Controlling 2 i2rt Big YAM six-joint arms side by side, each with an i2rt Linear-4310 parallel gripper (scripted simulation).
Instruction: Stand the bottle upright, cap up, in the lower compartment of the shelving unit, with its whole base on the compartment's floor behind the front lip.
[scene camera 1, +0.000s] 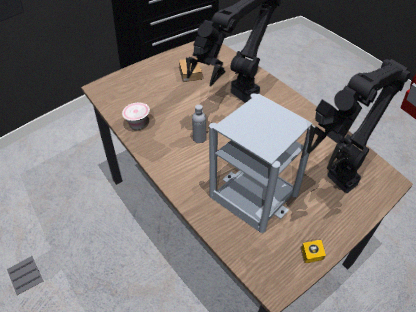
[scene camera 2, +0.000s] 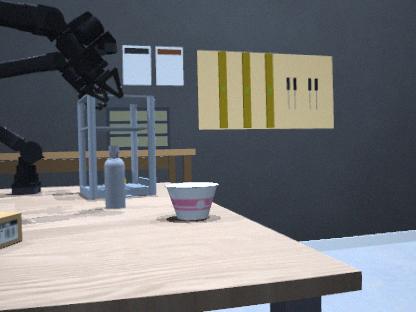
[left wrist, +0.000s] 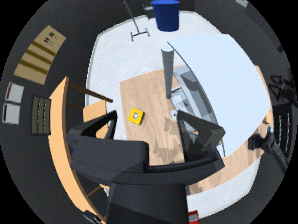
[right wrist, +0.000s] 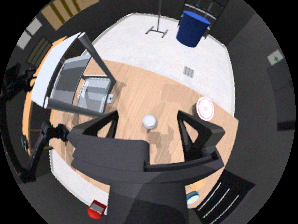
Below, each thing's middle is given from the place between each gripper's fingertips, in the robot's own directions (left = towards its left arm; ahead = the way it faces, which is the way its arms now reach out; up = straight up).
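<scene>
Shelving unit (scene camera 1: 261, 127); my right hand (scene camera 2: 114, 99) 35 cm to the right of it, 13 cm above.
From my left hand (scene camera 1: 317, 160), shelving unit: 19 cm to the right, 5 cm ahead, 16 cm below.
</scene>
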